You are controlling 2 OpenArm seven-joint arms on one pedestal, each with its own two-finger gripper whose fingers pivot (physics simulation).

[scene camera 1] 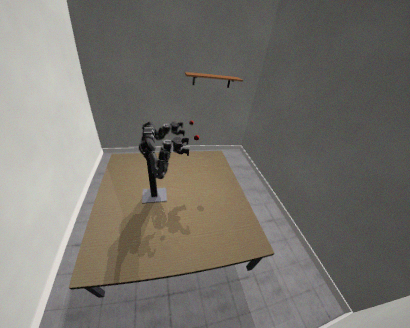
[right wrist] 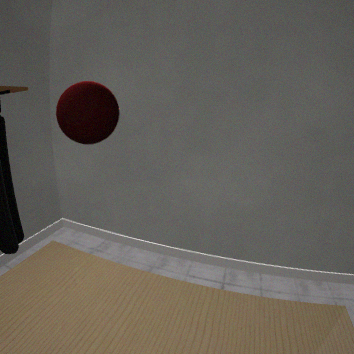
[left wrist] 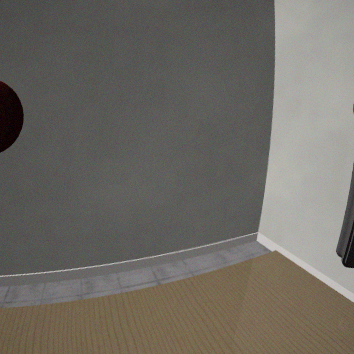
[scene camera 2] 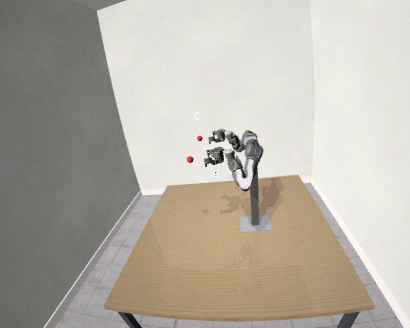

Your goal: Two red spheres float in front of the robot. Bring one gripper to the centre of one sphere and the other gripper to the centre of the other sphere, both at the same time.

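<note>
Two red spheres float ahead of the grippers. The first sphere (scene camera 1: 191,122) (scene camera 2: 189,159) is cut off at the left edge of the left wrist view (left wrist: 10,117). The second sphere (scene camera 1: 196,137) (scene camera 2: 199,138) shows whole at upper left in the right wrist view (right wrist: 87,112); a red sliver shows at the left wrist view's right edge. My left gripper (scene camera 1: 183,128) (scene camera 2: 206,157) is open and empty, short of the first sphere. My right gripper (scene camera 1: 188,147) (scene camera 2: 210,137) is open and empty, short of the second, which appears higher in scene camera 1. Neither touches a sphere.
The grippers are close side by side, high above the wooden table (scene camera 1: 220,235) (scene camera 2: 200,285). The pedestal (scene camera 1: 152,180) (scene camera 2: 255,200) stands on the table. An orange shelf (scene camera 1: 214,76) is on the grey wall beyond the spheres; its end shows in the right wrist view (right wrist: 17,89).
</note>
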